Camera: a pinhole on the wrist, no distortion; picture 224 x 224 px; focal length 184.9 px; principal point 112.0 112.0 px. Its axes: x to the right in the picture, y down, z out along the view. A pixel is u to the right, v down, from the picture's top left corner.
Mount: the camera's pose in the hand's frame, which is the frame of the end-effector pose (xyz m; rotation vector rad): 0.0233 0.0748 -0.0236 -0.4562 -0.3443 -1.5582
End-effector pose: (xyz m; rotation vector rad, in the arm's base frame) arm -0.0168 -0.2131 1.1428 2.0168 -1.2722 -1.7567
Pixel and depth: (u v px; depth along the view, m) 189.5 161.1 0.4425
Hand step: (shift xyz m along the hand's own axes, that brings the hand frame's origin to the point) 0.1722 0.1229 0.4449
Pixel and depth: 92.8 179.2 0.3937
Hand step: 0.1955 0.2958 0.2905
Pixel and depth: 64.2 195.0 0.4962
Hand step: 0.2831 0.4185 0.3322
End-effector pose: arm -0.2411 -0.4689 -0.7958 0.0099 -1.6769 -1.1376
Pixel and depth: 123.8 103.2 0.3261
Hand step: 0.0319 0.2157 0.2715
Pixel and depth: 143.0 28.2 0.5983
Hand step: -0.2033 0.2893 0.5631
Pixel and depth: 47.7 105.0 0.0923
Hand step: 0.0269 0.1478 0.0413
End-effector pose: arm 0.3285 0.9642 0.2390 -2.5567 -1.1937 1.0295
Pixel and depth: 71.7 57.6 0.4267
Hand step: -0.0696 0.3686 0.3104
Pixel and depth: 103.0 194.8 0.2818
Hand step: 0.1702 0.2184 0.2073
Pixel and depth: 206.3 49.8 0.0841
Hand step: 0.0011 0.0794 0.0723
